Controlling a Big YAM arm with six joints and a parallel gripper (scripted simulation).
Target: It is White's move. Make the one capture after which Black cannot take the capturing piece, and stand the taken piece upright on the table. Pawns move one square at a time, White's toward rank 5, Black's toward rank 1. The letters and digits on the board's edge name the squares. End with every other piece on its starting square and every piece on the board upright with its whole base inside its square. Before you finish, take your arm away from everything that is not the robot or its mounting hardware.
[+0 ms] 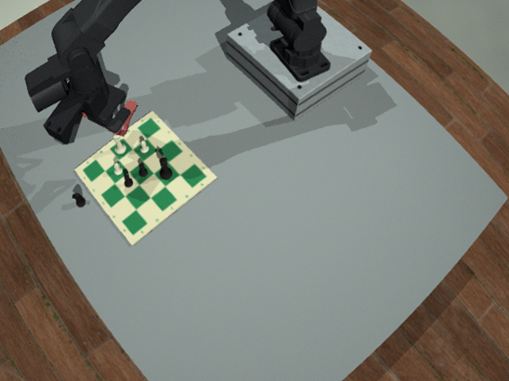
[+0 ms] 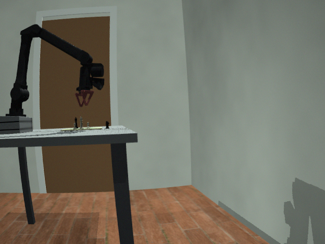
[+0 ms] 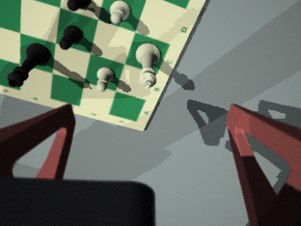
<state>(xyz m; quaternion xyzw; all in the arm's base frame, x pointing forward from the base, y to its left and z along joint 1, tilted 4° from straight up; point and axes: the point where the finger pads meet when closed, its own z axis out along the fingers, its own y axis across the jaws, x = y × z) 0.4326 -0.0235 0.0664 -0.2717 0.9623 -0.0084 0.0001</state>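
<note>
My gripper is now 90 mm above the tall white piece, 10 mm to the left of it and 10 mm past it. From my hand the other things lie so: black piece (120 mm below, 110 mm ahead, 60 mm to the left); then green-and-cream chessboard (130 mm below, 70 mm to the left, 30 mm behind).
</note>
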